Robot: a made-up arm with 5 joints.
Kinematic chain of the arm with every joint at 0, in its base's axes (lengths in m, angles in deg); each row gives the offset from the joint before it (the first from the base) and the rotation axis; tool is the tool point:
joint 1: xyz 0 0 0.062 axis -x
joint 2: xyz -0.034 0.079 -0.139 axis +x
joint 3: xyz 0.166 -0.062 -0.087 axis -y
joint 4: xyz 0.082 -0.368 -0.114 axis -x
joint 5: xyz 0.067 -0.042 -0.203 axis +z
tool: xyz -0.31 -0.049 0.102
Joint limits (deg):
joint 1: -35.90..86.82
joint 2: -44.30..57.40
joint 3: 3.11..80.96
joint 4: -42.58..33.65
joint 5: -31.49..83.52
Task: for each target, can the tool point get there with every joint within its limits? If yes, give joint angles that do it. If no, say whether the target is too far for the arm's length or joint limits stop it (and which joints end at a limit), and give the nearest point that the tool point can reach.
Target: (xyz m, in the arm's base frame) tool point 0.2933 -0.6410 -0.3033
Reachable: yes | joints -9.59 -4.65 58.69 5.38 54.16
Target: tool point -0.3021 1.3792 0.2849
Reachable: no: too far | nearest point 0.1586 0.4352 0.5161 | short by 1.076 m
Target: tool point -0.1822 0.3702 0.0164
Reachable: no: joint limits stop it (at a limit: joint 1, joint 2, joint 3, joint 4, joint 5) | nearest point -0.0014 0.3926 -0.2947 | short by 0.360 m
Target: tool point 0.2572 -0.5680 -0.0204
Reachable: yes | joints 43.77 -2.06 64.48 -17.94 -12.48
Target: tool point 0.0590 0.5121 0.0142
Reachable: no: joint limits stop it (at a limit: joint 1, joint 2, joint 5) | nearest point 0.0818 0.4421 -0.2927 | short by 0.316 m
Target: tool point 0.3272 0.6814 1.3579
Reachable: no: too far | nearest point 0.2989 0.2207 0.7250 | short by 0.783 m
